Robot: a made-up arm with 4 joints. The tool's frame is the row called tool.
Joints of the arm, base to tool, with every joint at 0 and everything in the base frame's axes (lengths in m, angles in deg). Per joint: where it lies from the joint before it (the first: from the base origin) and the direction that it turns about. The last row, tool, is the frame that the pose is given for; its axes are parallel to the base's.
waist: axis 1 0 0 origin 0 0 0.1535
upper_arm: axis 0 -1 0 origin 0.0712 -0.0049 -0.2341
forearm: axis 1 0 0 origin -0.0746 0.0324 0.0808
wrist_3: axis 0 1 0 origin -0.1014 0.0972 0.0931
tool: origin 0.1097 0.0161 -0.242
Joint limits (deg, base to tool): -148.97..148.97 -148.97..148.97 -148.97..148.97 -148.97..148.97
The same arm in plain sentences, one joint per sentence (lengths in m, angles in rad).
The arm has four revolute joints in a row. What follows holds with every joint at zero, and every direction is one of the base frame's. The first joint sits 0.1535 m along +z from the base frame's origin and turns about +x, from -2.6 to 2.6 rad. The second joint sits 0.0712 m along +x and 0.0049 m along -y and 0.2341 m along -z from the first joint and turns about -y, from -2.6 to 2.6 rad. The third joint sits 0.0746 m along -x and 0.0324 m along +y and 0.0808 m along +z from the second joint and turns about +x, from -2.6 to 2.6 rad. The fourth joint sits 0.1014 m along -x and 0.0972 m along +y and 0.0931 m along +z from the third joint and turns about +y, from -2.6 to 2.6 rad. The tool frame, which is the frame that the pose is given for, sits 0.1097 m along +x and 0.0161 m along +y and 0.242 m along -z from the fourth joint; its axes are parallel to the base frame's.
